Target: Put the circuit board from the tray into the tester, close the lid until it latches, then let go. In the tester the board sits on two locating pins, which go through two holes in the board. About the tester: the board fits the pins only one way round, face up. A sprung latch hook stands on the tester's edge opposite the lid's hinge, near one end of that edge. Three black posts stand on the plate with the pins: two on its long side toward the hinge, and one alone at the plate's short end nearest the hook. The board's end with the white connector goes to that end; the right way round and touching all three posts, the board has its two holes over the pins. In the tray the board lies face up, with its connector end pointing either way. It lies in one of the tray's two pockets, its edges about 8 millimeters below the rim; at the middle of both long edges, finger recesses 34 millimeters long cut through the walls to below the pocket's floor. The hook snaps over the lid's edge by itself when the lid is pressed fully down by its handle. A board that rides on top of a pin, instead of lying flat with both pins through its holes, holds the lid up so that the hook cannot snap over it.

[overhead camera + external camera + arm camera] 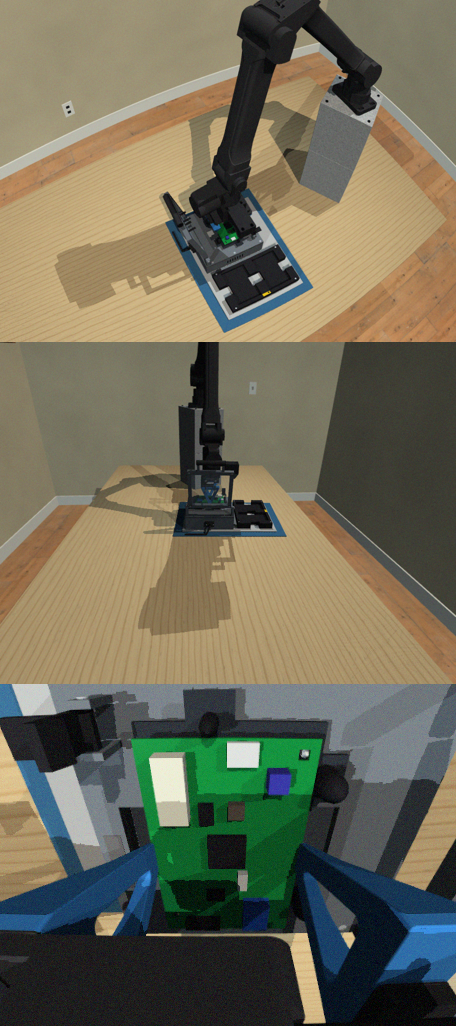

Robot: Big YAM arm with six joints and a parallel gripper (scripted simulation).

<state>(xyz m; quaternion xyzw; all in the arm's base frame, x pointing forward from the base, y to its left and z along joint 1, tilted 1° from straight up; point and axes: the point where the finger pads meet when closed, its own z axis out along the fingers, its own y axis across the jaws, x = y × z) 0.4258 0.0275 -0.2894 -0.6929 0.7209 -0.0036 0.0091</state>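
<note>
The green circuit board is right at my hand. From my hand the other things lie so: grey tester (30 mm to the left, 30 mm ahead, 30 mm above); then black latch hook (60 mm to the left, 60 mm behind); then lid (130 mm ahead, 100 mm above, 10 mm to the right).
</note>
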